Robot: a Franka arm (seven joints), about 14 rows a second.
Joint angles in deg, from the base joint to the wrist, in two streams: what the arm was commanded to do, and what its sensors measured. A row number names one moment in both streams.
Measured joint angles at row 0:
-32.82, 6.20, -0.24, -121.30, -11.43, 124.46, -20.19
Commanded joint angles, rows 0 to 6:
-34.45, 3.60, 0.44, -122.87, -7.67, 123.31, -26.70
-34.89, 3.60, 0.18, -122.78, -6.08, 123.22, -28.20
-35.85, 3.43, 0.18, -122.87, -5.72, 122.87, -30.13
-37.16, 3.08, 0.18, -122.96, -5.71, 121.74, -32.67
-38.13, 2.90, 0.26, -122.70, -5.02, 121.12, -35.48
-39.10, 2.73, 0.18, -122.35, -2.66, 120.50, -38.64
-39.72, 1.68, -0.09, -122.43, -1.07, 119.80, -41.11
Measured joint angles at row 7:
-37.34, 4.63, -0.65, -121.36, -4.46, 121.55, -35.65
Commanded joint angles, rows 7 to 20:
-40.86, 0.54, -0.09, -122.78, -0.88, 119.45, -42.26
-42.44, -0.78, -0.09, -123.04, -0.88, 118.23, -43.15
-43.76, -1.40, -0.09, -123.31, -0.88, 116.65, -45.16
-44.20, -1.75, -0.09, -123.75, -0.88, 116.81, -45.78
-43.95, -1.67, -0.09, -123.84, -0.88, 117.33, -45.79
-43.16, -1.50, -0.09, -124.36, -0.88, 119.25, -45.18
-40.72, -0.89, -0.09, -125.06, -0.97, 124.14, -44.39
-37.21, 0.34, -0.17, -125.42, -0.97, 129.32, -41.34
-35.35, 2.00, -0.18, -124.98, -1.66, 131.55, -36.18
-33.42, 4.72, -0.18, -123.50, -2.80, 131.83, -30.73
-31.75, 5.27, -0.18, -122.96, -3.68, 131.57, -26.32
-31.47, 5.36, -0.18, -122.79, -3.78, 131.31, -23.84
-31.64, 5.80, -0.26, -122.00, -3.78, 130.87, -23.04
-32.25, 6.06, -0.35, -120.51, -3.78, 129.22, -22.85
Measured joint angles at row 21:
-31.30, 5.56, 0.29, -123.23, -3.10, 130.88, -24.35
